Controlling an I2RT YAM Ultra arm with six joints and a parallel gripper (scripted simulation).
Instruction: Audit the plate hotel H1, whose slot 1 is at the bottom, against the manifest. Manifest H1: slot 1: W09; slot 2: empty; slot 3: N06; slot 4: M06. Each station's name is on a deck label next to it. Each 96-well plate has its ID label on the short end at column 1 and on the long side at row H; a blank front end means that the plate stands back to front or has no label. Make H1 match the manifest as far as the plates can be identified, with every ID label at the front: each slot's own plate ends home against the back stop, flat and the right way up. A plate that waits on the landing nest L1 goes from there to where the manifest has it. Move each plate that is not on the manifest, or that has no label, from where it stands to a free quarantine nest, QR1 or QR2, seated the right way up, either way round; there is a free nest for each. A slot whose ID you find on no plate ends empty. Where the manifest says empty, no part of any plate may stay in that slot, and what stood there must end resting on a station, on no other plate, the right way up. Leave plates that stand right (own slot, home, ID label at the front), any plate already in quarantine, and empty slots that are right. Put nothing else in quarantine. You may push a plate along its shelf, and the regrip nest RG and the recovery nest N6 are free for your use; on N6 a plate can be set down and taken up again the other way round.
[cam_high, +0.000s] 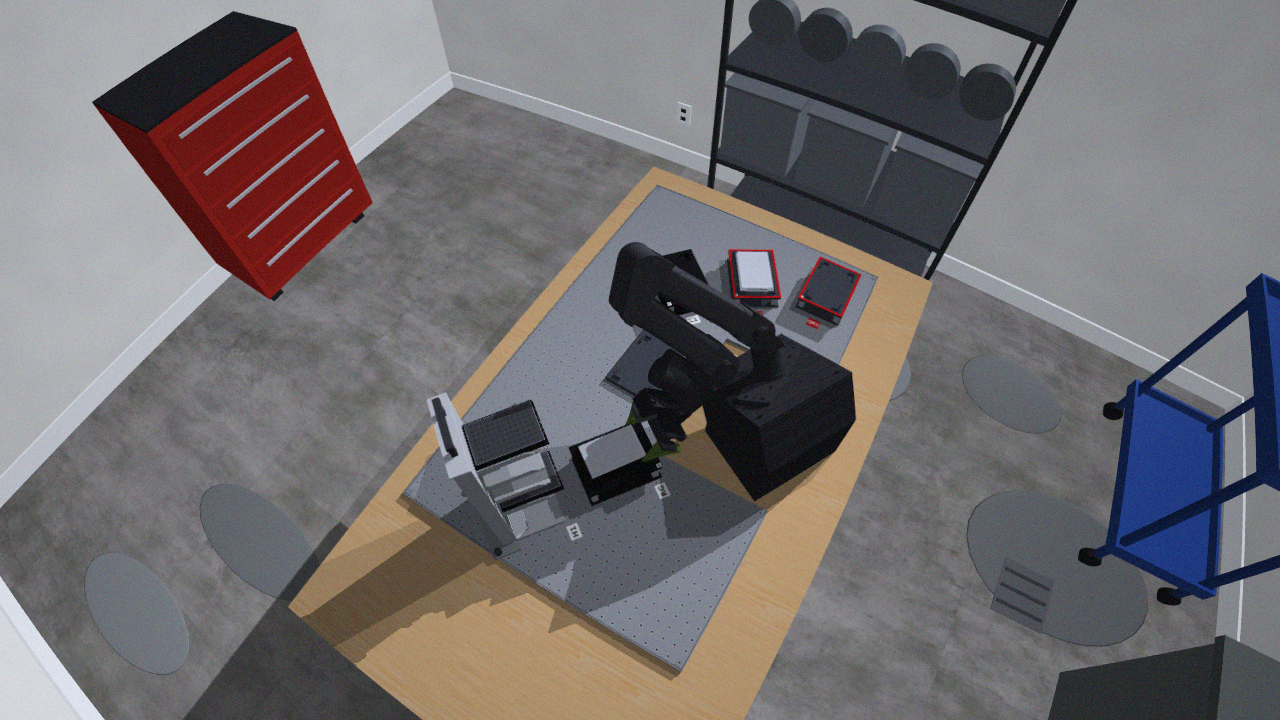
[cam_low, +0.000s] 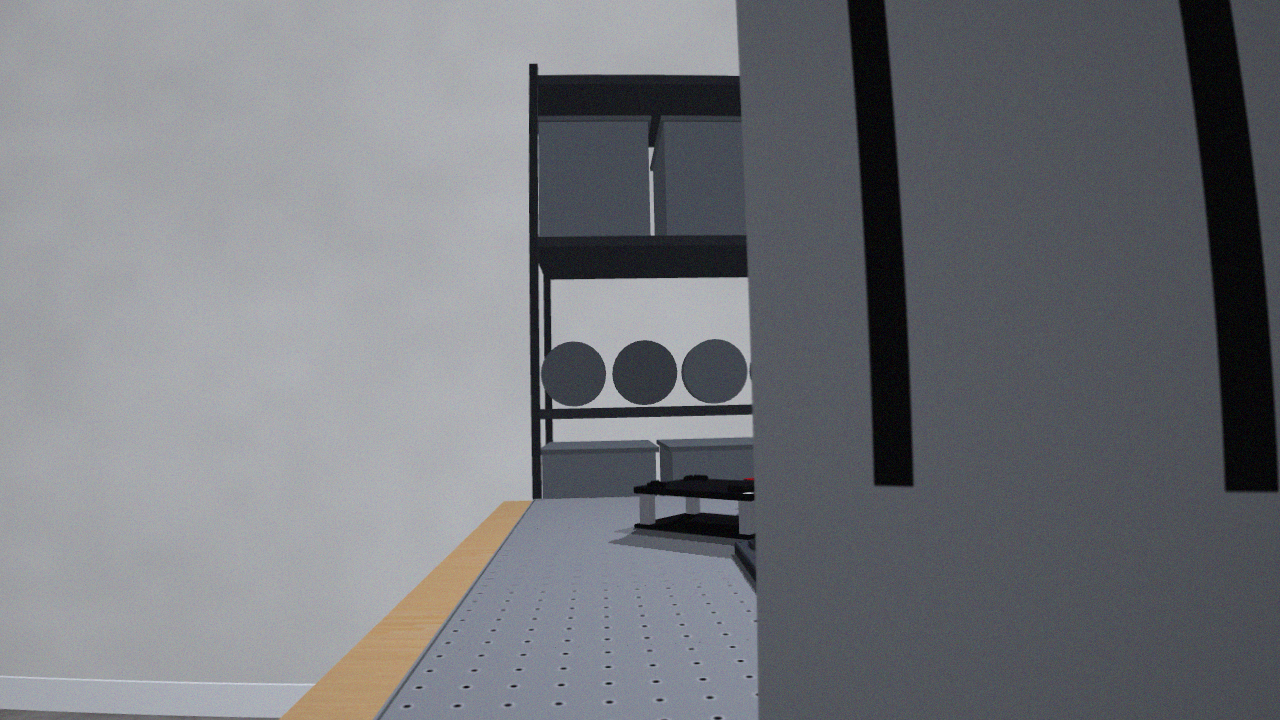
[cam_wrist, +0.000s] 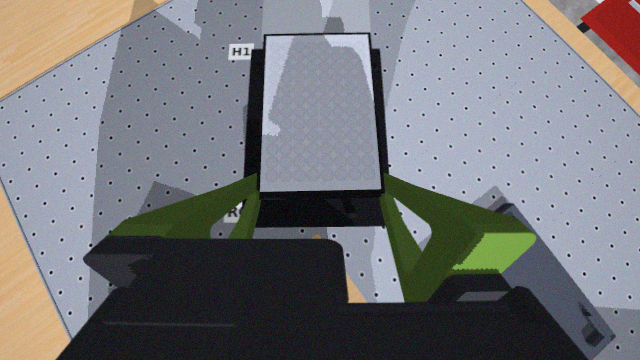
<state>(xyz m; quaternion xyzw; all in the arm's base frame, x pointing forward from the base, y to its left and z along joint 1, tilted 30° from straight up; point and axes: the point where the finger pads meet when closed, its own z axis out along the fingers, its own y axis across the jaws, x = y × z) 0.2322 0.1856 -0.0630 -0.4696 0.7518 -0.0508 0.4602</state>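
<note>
My hand is 8 cm past the RG deck label, 5 cm to the right of it and 9 cm above it. The rest, counted from my hand: white plate: 7 cm behind, 57 cm to the right, 4 cm below; H1 deck label: 5 cm ahead, 21 cm to the left, 9 cm below; grey hotel wall: 21 cm ahead, 24 cm to the left, 11 cm above.
</note>
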